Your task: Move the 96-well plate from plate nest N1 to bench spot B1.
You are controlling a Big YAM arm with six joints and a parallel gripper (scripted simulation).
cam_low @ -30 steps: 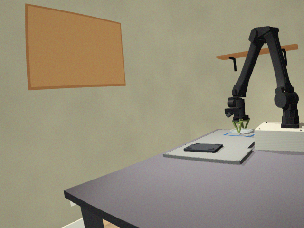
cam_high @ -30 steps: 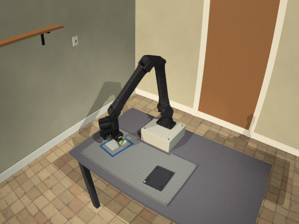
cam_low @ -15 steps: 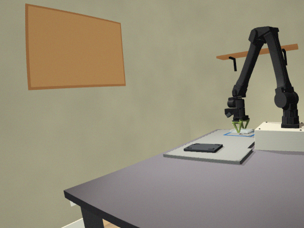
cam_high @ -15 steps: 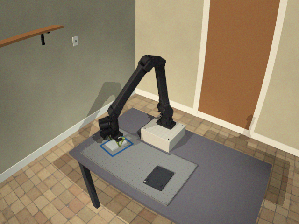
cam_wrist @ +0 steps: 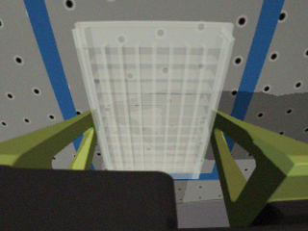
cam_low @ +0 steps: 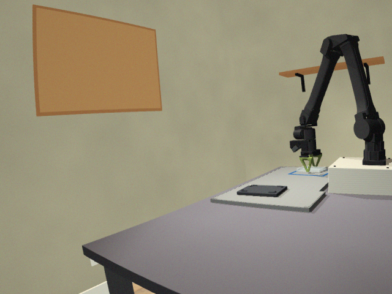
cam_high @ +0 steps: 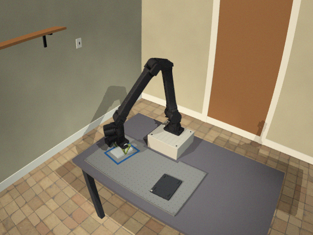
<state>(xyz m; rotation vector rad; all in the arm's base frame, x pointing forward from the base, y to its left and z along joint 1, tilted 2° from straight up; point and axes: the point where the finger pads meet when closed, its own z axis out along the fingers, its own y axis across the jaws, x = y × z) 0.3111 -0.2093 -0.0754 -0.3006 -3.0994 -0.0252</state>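
Right now my hand is right at the 96-well plate. Round my hand: black plate nest 400 mm to the left, 90 mm ahead, 10 mm below.
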